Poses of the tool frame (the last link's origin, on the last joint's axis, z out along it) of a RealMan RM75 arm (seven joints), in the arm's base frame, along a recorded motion.
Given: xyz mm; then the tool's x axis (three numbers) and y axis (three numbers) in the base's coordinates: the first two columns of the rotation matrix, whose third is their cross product.
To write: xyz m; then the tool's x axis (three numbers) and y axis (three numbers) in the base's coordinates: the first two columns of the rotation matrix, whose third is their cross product. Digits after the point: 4 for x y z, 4 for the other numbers.
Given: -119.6 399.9 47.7 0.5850 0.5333 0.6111 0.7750 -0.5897 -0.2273
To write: -0.1196 0.3999 0.0477 0.5850 0.5333 0.6111 0.7750 -0.5897 -0.2273
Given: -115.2 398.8 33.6 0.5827 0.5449 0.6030 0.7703 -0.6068 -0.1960
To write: -0.1152 0.3988 0.0336 0.5827 0.5449 0.6030 0.7703 -0.6068 -0.1960
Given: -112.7 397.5 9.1 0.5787 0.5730 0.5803 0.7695 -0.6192 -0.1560
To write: -0.1127 0.3975 0.0091 0.5787 0.5730 0.5803 0.7695 -0.6192 -0.1560
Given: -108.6 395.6 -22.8 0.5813 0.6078 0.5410 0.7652 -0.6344 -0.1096
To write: -0.1086 0.3956 -0.0228 0.5813 0.6078 0.5410 0.7652 -0.6344 -0.1096
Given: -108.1 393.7 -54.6 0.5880 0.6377 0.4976 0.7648 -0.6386 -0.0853
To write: -0.1081 0.3937 -0.0546 0.5880 0.6377 0.4976 0.7648 -0.6386 -0.0853
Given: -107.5 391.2 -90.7 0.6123 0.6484 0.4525 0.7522 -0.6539 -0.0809
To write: -0.1075 0.3912 -0.0907 0.6123 0.6484 0.4525 0.7522 -0.6539 -0.0809
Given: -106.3 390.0 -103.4 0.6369 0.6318 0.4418 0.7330 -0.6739 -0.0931
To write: -0.1063 0.3900 -0.1034 0.6369 0.6318 0.4418 0.7330 -0.6739 -0.0931
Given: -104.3 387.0 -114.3 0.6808 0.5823 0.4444 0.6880 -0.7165 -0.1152
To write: -0.1043 0.3870 -0.1143 0.6808 0.5823 0.4444 0.6880 -0.7165 -0.1152
